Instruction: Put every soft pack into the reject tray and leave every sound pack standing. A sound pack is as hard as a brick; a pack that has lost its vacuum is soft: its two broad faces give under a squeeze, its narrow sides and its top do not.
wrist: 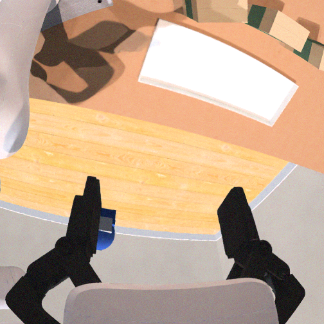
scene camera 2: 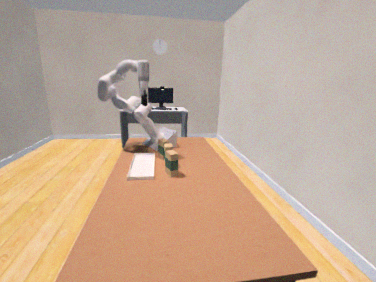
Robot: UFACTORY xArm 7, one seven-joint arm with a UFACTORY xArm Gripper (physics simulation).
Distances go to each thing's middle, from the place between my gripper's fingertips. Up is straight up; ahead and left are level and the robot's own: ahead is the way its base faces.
Right now my hand is 37 cm above the white reject tray (wrist: 178, 58), 19 cm short of it and 1 cm to the right of it.
